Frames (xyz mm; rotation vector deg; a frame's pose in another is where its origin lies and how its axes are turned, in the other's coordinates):
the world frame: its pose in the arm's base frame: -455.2 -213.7 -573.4 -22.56 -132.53 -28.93
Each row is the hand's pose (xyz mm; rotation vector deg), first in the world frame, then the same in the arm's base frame.
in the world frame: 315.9 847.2 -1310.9 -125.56 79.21 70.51
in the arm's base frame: 454.4 -36.4 721.7 -82.78 37.49 -88.79
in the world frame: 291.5 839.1 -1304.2 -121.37 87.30 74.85
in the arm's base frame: 463.9 -43.7 697.9 -80.44 41.50 -82.07
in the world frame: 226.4 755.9 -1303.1 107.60 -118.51 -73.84
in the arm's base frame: 473.6 -124.7 630.8 -61.64 61.09 -65.97
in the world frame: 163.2 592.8 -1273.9 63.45 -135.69 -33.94
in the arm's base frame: 432.0 -262.5 527.2 -17.48 81.16 -47.78
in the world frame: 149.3 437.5 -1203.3 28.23 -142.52 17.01
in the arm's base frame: 335.1 -367.7 433.2 33.44 79.36 -37.52
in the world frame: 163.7 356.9 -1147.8 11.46 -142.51 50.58
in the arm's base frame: 258.8 -410.7 387.3 62.36 66.90 -35.63
